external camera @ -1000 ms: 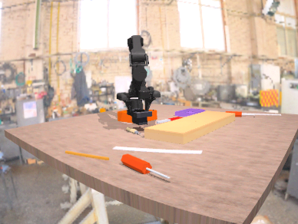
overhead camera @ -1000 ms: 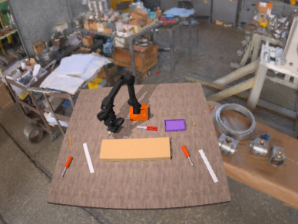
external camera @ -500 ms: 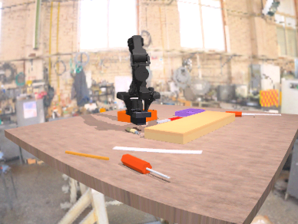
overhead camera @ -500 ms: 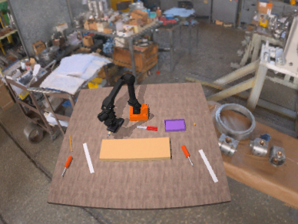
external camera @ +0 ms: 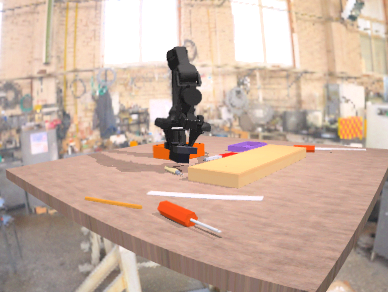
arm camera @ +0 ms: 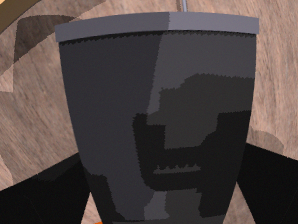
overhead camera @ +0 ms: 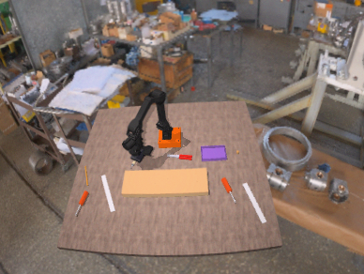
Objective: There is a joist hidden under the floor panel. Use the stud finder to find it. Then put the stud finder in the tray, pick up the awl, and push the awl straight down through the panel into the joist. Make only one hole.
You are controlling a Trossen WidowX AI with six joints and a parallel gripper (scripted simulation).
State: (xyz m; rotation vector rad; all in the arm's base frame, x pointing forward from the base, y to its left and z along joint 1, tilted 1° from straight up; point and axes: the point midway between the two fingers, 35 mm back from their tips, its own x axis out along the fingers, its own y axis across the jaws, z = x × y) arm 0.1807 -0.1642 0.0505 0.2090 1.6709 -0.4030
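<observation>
My gripper tip is 30 mm short of the awl, 50 mm to the left of it and 60 mm above it. The rest, counted from my gripper tip: purple tray 40 mm behind, 490 mm to the left, 60 mm below; black stud finder 10 mm behind, 20 mm below; yellow pencil 140 mm ahead, 390 mm to the right, 70 mm below.
</observation>
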